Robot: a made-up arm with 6 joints. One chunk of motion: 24 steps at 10 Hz.
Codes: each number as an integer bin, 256 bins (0 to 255) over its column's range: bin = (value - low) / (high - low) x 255, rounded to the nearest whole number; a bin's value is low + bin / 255 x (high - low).
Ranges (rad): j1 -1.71..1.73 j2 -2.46..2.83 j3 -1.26..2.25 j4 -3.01..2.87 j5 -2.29..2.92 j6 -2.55..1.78
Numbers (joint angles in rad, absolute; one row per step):
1: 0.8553 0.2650 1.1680 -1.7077 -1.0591 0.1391
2: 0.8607 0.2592 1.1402 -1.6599 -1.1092 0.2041
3: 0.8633 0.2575 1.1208 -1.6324 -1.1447 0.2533
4: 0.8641 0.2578 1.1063 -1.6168 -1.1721 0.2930
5: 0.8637 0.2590 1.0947 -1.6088 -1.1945 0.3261
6: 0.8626 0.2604 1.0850 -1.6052 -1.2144 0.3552
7: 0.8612 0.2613 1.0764 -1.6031 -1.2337 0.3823
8: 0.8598 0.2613 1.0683 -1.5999 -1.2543 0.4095
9: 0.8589 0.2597 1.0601 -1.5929 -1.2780 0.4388
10: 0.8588 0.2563 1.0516 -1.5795 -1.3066 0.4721
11: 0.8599 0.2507 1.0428 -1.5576 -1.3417 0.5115
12: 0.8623 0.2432 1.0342 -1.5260 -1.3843 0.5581
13: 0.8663 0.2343 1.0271 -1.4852 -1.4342 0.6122
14: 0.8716 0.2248 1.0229 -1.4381 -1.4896 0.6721
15: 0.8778 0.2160 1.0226 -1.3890 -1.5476 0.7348
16: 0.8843 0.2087 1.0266 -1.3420 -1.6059 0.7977
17: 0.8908 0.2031 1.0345 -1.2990 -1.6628 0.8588
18: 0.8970 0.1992 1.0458 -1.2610 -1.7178 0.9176
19: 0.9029 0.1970 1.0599 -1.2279 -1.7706 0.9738
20: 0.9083 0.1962 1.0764 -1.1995 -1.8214 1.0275
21: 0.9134 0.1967 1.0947 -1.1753 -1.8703 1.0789
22: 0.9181 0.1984 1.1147 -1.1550 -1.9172 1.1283
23: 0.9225 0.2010 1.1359 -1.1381 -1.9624 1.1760
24: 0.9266 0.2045 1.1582 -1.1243 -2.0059 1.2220
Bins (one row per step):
1: 190 131 176 56 60 158
2: 191 131 174 59 58 162
3: 191 131 173 60 56 165
4: 191 131 172 60 55 167
5: 191 131 171 61 54 169
6: 191 131 170 61 53 171
7: 191 131 170 61 52 173
8: 190 131 169 61 51 174
9: 190 131 169 61 50 176
10: 190 131 168 62 48 178
11: 191 131 167 63 46 180
12: 191 130 167 64 44 183
13: 191 130 166 66 42 186
14: 191 129 166 68 39 190
15: 192 129 166 70 36 193
16: 192 129 166 72 33 197
17: 193 128 167 74 31 201
18: 193 128 168 76 28 204
19: 194 128 169 77 25 208
20: 194 128 170 79 23 211
21: 194 128 171 80 21 214
22: 195 128 173 80 18 217
23: 195 128 174 81 16 219
24: 195 128 176 82 14 222

